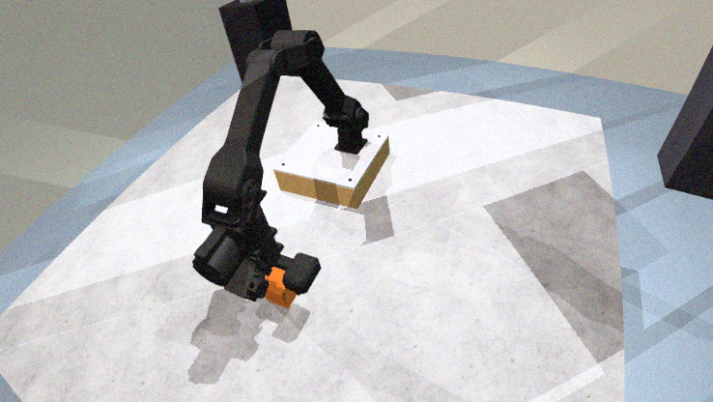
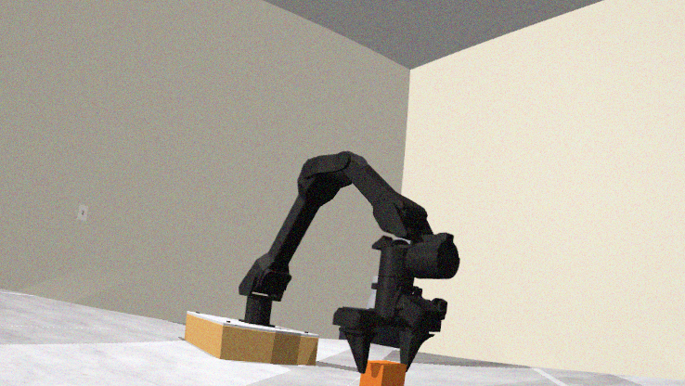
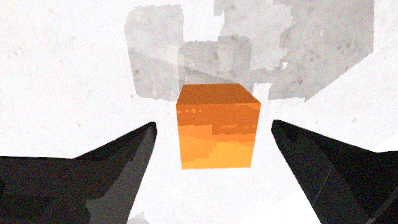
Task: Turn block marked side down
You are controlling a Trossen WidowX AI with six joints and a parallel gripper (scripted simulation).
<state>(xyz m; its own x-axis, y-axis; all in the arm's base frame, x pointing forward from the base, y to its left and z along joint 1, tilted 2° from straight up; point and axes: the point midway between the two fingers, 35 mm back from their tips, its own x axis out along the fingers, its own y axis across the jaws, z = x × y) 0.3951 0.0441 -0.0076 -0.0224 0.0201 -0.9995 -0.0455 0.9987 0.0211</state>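
Now: the orange block 1 cm below my gripper tip and 1 cm behind it.
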